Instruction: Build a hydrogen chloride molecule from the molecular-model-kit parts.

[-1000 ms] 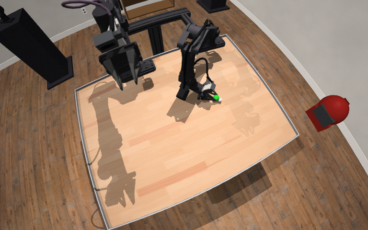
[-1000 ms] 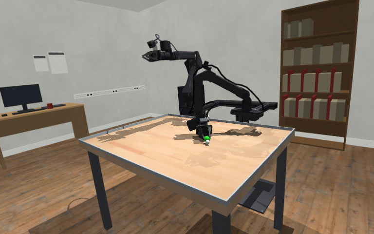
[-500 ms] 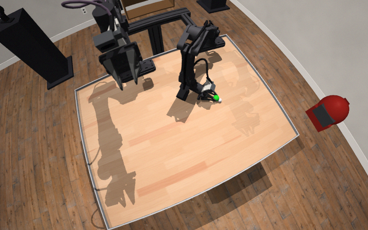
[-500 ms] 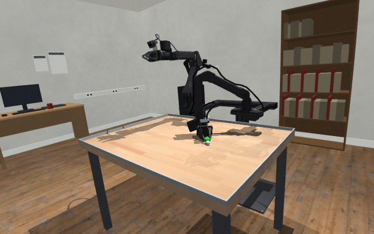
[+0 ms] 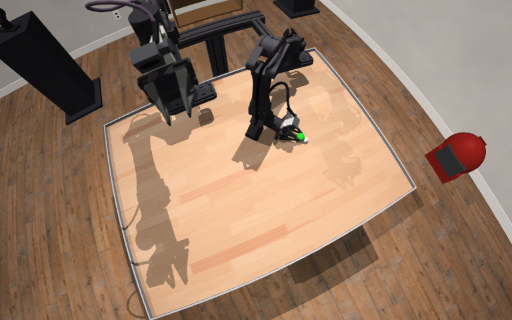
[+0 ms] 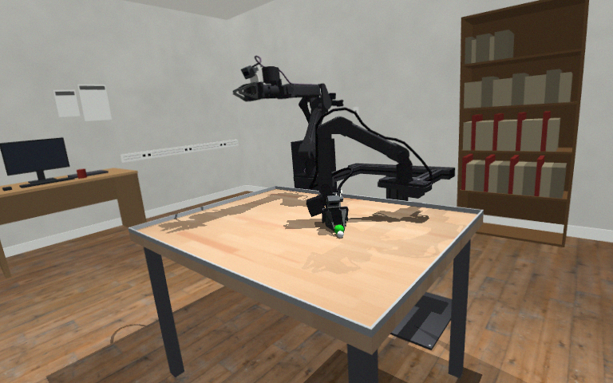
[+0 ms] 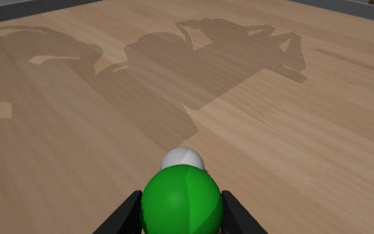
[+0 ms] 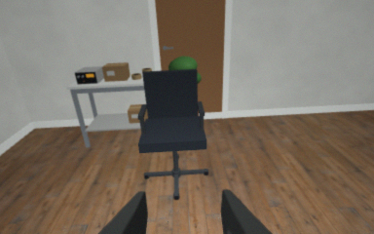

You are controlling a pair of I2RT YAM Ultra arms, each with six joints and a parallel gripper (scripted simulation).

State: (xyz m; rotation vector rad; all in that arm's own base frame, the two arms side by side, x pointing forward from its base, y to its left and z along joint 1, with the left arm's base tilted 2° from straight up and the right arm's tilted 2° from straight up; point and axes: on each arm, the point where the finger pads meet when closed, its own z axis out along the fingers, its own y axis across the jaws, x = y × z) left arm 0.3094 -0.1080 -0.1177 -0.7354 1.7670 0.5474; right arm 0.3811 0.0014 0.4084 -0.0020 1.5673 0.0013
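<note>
The green ball is right at my left hand. Also, from my left hand: grey peg: 2 cm ahead, 1 cm to the left, 1 cm below; then white ball: 2 cm to the left, 2 cm ahead, 1 cm below.
</note>
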